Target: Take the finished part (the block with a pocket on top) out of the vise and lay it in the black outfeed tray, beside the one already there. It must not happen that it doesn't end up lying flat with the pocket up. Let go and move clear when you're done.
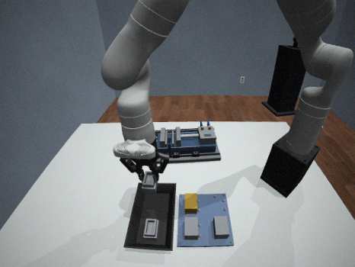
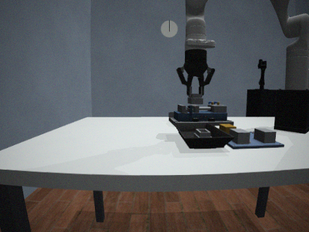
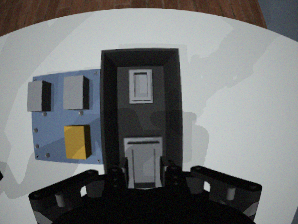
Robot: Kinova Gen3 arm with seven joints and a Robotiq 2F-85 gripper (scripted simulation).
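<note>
The yellow block lies 12 cm behind my hand, 3 cm to the left of it and 14 cm below it. Round my hand: blue plate: 15 cm behind, 8 cm to the left, 16 cm below; blue vise: 16 cm behind, 28 cm to the right, 12 cm below.
</note>
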